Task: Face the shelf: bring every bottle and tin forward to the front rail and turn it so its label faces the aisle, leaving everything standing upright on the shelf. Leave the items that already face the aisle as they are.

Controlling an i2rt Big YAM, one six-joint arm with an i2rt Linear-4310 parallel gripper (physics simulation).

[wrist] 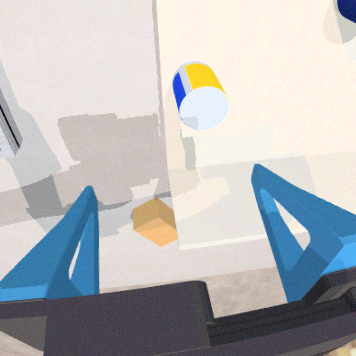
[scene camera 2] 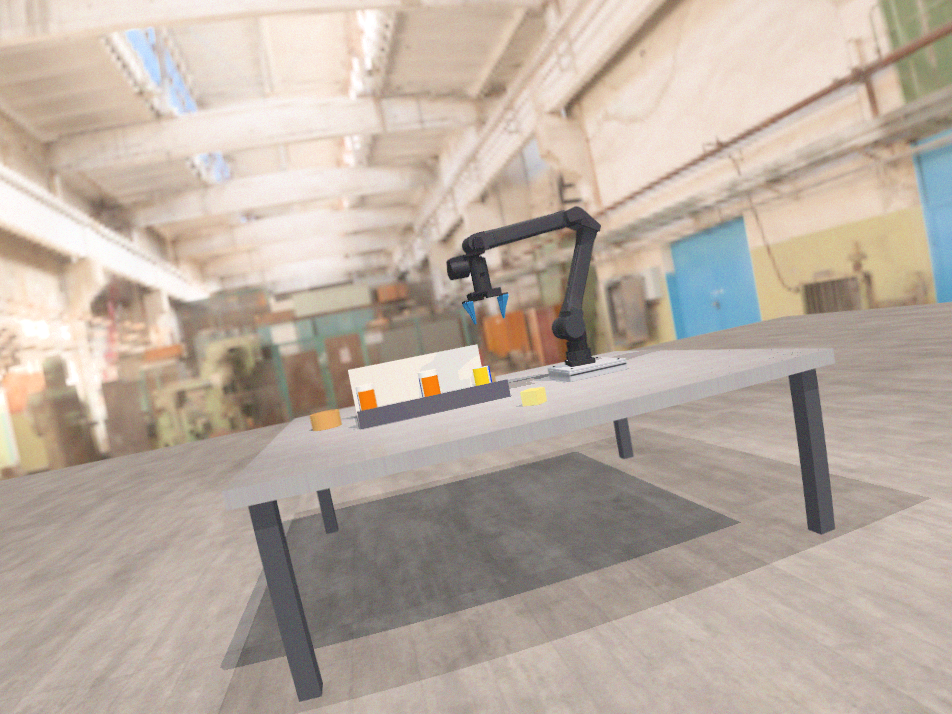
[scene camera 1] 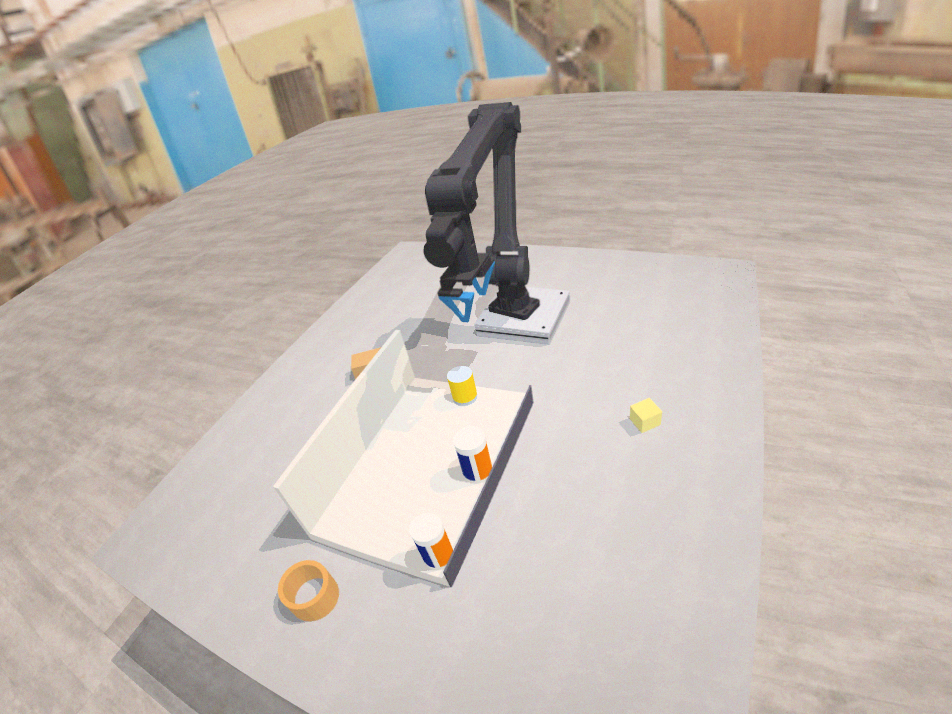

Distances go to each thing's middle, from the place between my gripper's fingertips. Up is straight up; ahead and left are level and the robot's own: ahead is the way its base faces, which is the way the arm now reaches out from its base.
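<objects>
My gripper is 60 mm short of the yellow tin (scene camera 1: 460, 379), 30 mm to the left of it and 180 mm above it. Going by their middles, the tin is the nearest to my gripper of the things named here. The dark rail (scene camera 2: 377, 416) lies 210 mm ahead of my hand, 150 mm to the left of it and 220 mm below it. Counting from my hand again, I find the shelf tray (scene camera 1: 411, 467) 240 mm ahead, 10 mm to the left and 230 mm below, while the cream shelf (scene camera 1: 385, 454) is 240 mm ahead of my hand and 160 mm below it.
</objects>
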